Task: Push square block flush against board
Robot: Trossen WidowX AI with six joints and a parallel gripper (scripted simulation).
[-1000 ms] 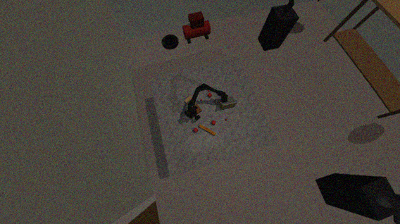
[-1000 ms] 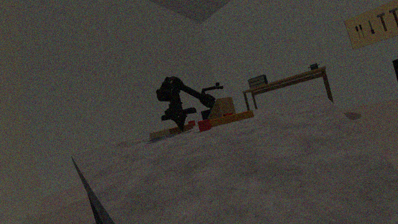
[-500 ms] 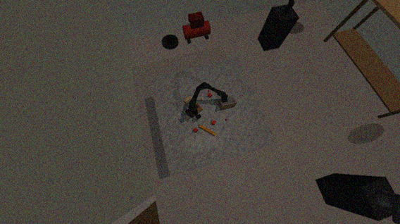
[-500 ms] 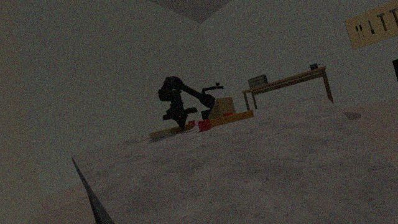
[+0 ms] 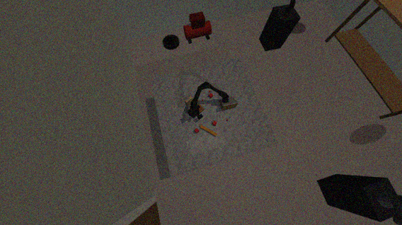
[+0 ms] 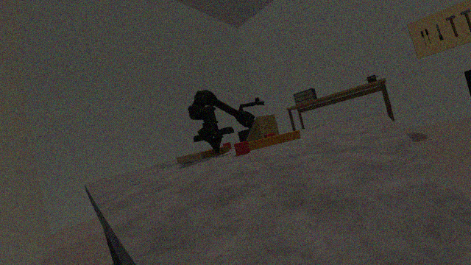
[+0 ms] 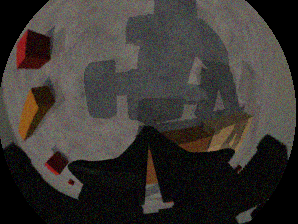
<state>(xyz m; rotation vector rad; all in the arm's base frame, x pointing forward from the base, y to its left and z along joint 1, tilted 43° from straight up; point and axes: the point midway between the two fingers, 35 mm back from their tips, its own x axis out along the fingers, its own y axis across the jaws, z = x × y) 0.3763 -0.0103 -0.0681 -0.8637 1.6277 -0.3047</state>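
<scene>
My gripper tip is 4 cm past the brown square block and 6 cm to the left of it. The rest, counted from my gripper tip: tan board (2 cm ahead, 17 cm to the right); yellow bar (9 cm behind, 24 cm to the left, 1 cm above).
</scene>
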